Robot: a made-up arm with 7 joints.
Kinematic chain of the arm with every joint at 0, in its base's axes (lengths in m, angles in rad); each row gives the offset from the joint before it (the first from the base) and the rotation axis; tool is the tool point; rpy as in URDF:
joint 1: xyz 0 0 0.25 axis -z
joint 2: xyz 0 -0.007 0.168 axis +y
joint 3: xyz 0 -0.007 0.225 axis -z
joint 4: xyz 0 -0.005 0.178 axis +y
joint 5: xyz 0 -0.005 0.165 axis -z
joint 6: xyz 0 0 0.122 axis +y
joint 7: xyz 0 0 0.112 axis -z
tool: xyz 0 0 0 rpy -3.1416 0 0
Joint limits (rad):
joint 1: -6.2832..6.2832
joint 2: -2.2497..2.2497
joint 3: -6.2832..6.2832
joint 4: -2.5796..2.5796
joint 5: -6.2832..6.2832
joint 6: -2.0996..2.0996
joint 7: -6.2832..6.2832
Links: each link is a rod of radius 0.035 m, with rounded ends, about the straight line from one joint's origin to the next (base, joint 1, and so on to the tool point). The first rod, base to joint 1, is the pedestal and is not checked.
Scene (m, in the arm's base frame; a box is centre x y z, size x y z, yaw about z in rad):
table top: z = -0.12
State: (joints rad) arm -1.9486 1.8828 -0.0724 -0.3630 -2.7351 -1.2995 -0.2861
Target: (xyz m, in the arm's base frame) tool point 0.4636 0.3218 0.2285
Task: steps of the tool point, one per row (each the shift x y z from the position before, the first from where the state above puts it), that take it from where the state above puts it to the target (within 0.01 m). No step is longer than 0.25 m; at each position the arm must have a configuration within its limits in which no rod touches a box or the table.
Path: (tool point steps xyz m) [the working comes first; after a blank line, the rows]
Joints at the target: -0.9965 2.2497 -0.4849 -1.3843 -2.2924 -1.7121 -0.2861
Straight joint move there: clear.

1: 0.1950 0.0119 0.0115
2: 0.1973 -0.0590 0.0077
3: 0.1656 -0.1294 0.0029
4: 0.1022 -0.1811 -0.0014

